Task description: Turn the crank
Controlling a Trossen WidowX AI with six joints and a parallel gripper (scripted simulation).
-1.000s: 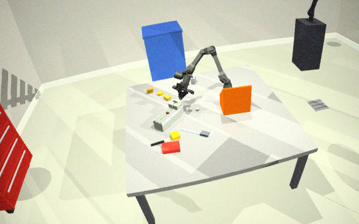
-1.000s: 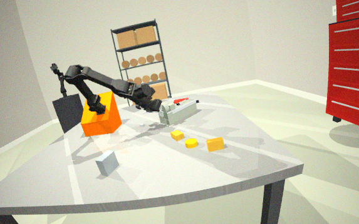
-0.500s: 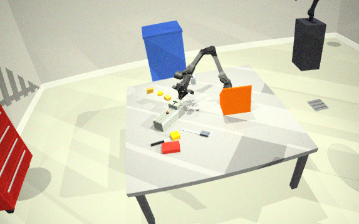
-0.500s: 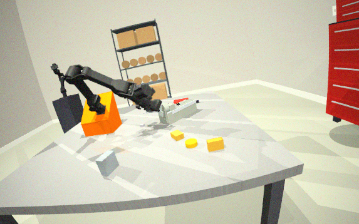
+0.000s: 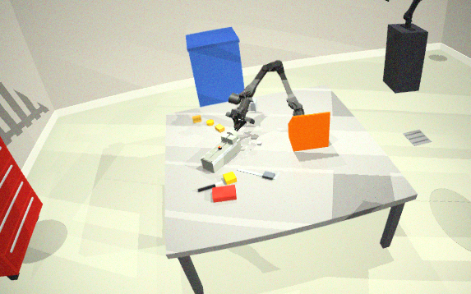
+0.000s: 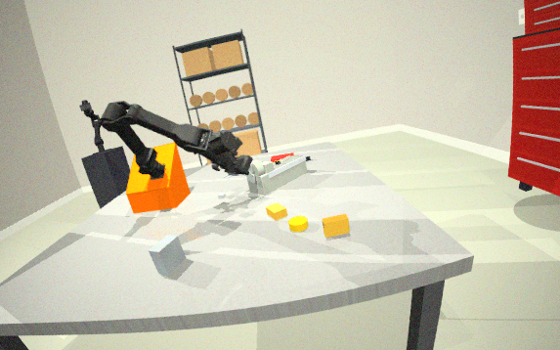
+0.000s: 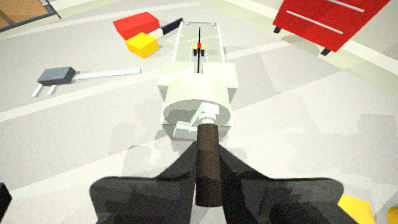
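The dark brown crank handle lies 3 cm above my gripper tip, 1 cm to the right of it and 1 cm behind it. Round my gripper tip: yellow block 33 cm to the left, 8 cm below, 6 cm ahead; grey cube 40 cm to the right, 15 cm behind, 6 cm below; red pointer 13 cm to the left, 11 cm ahead, 1 cm below.
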